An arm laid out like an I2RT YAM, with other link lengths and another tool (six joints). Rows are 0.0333 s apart.
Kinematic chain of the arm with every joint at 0, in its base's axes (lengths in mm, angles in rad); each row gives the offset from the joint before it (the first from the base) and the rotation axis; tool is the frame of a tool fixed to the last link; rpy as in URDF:
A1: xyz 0 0 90.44 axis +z
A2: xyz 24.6 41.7 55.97 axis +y
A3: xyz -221.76 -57.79 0 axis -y
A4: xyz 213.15 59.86 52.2 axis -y
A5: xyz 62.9 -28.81 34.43 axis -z
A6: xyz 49.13 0 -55.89 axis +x
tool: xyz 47 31 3 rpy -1.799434 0.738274 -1.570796
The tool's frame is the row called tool.
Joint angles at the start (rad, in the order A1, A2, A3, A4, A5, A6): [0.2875, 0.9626, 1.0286, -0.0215, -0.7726, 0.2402]
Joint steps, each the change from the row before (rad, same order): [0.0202, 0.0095, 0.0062, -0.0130, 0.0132, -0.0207]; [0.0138, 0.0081, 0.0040, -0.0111, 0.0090, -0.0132]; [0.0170, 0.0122, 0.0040, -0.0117, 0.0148, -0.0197]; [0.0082, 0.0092, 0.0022, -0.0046, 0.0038, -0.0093]
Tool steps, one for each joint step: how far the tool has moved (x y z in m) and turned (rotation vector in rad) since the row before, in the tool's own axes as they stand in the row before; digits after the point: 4 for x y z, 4 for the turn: [0.0003, 0.0022, 0.0038, -0.0121, 0.0072, -0.0074]; [0.0008, 0.0017, 0.0029, -0.0102, 0.0065, -0.0011]; [0.0019, 0.0018, 0.0041, -0.0105, 0.0116, -0.0037]; [0.0014, 0.0009, 0.0025, -0.0088, 0.0045, -0.0006]
